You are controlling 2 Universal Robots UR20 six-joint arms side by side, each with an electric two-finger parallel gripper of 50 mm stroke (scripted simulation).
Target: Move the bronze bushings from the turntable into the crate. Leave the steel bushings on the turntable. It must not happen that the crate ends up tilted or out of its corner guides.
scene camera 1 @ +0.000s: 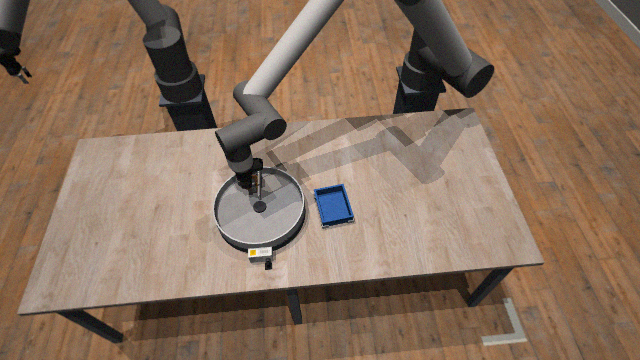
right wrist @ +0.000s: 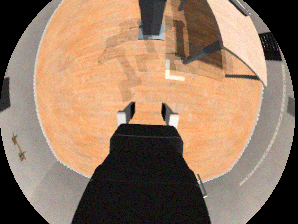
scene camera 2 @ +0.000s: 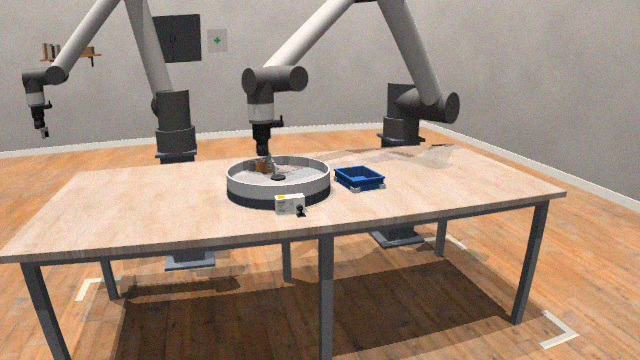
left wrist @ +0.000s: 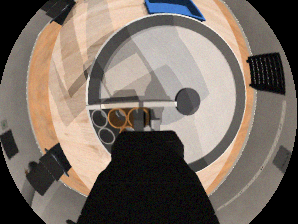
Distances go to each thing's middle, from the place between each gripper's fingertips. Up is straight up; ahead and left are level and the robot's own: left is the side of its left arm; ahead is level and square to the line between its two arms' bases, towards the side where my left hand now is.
Labels:
Right now the blue crate (scene camera 1: pixel 334 207) is 370 mm to the left of my left hand, 80 mm ahead of it and 60 mm below it. Also, from my left hand: turntable (scene camera 1: pixel 240 214): 90 mm ahead, 40 mm below, 30 mm to the left.

